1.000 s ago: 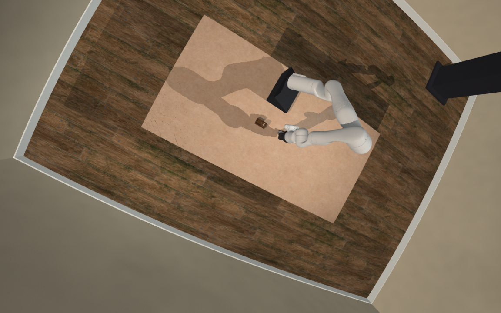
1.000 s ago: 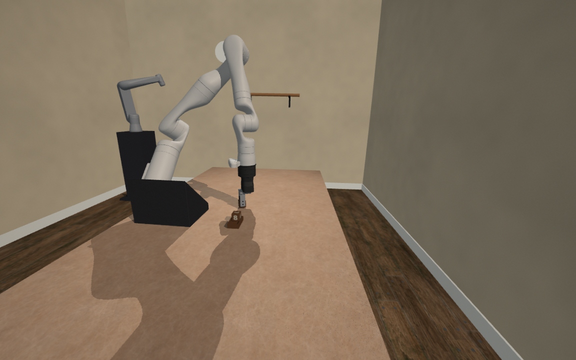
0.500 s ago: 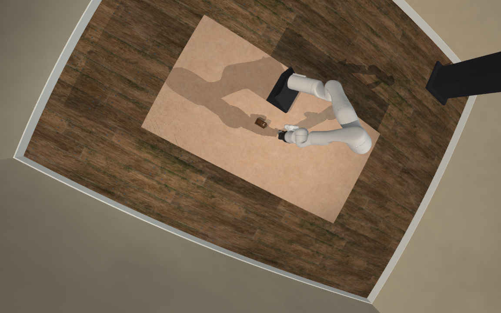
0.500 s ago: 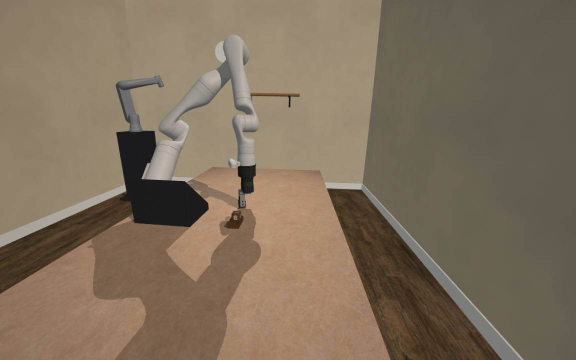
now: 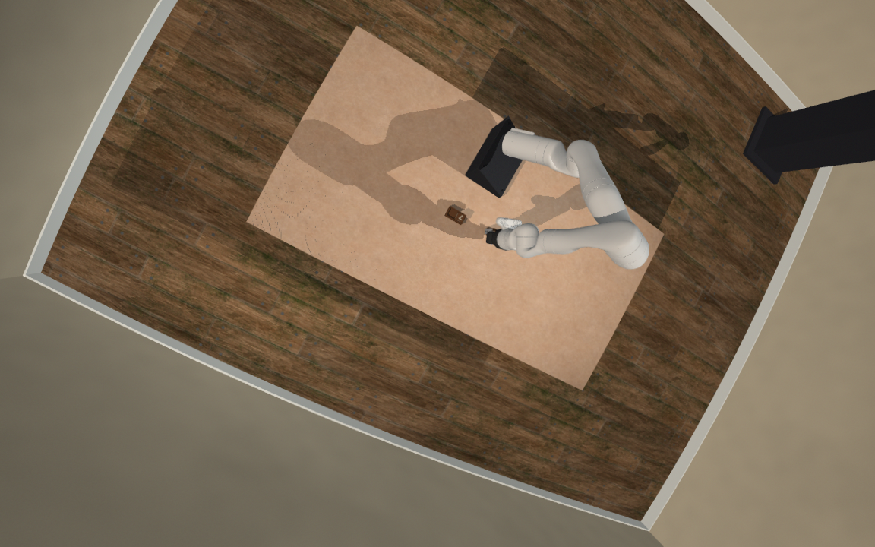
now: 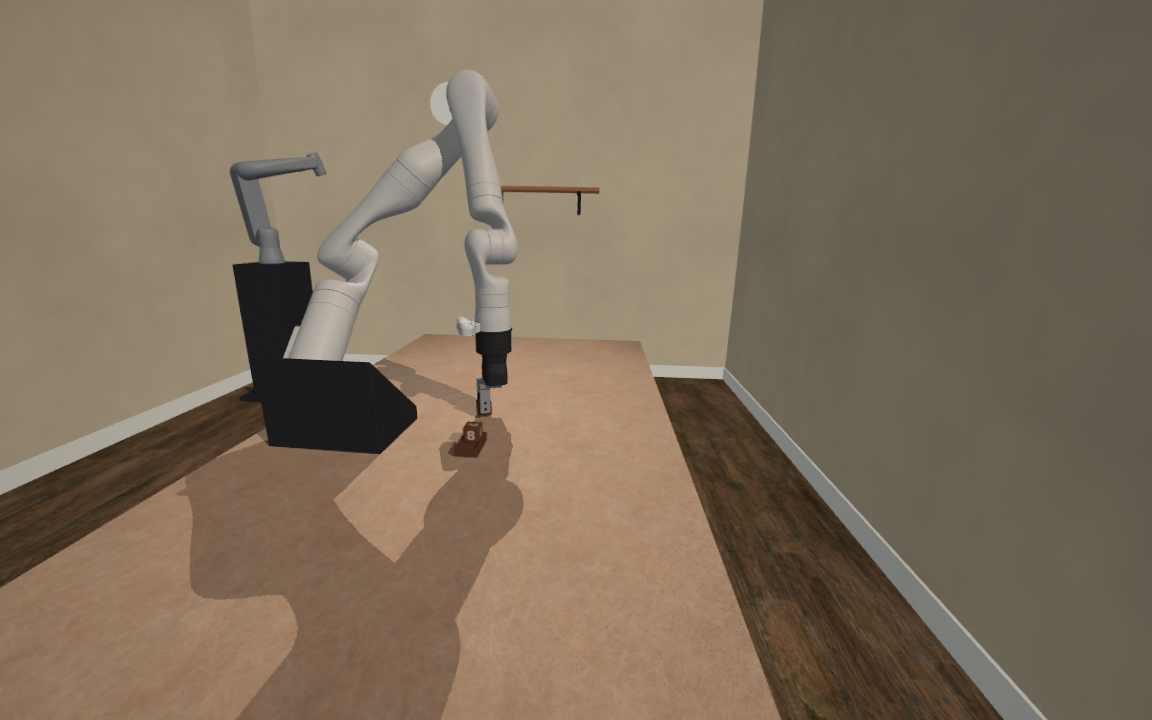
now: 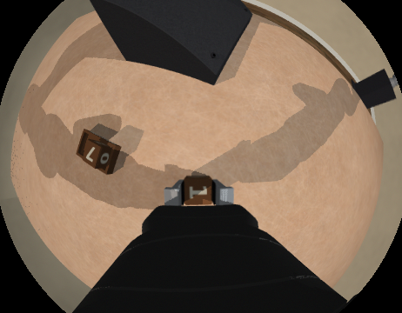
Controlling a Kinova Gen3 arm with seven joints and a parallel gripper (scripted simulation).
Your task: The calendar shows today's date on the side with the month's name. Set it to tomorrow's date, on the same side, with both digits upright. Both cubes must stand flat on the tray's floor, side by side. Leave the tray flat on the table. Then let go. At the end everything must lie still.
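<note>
Now: the brown cube 1 cm below my hand. The rest, counted from my hand: dark wooden tray: 1 cm ahead, 16 cm to the right, 2 cm below.
</note>
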